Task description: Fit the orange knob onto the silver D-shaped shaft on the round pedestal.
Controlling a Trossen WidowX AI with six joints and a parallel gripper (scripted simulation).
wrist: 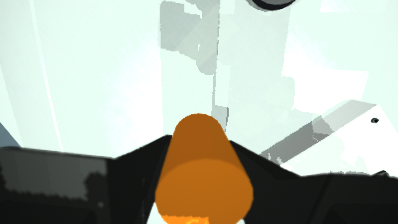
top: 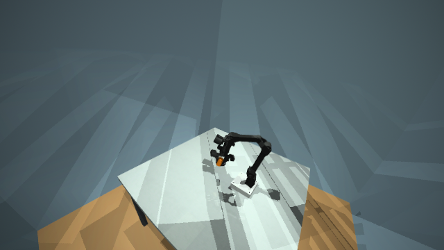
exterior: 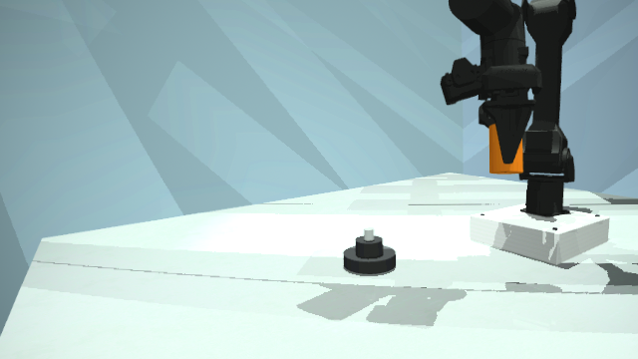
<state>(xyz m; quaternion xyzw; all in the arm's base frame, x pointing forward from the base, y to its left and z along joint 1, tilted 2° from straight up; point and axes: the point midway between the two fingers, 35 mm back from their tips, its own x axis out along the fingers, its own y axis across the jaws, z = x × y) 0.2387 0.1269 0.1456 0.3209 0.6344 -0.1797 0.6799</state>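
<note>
My gripper tip is 3 cm below the orange knob, 1 cm to the left of it and 1 cm past it. Also, from my gripper tip: dark round pedestal 17 cm to the right, 14 cm below, 11 cm ahead.
</note>
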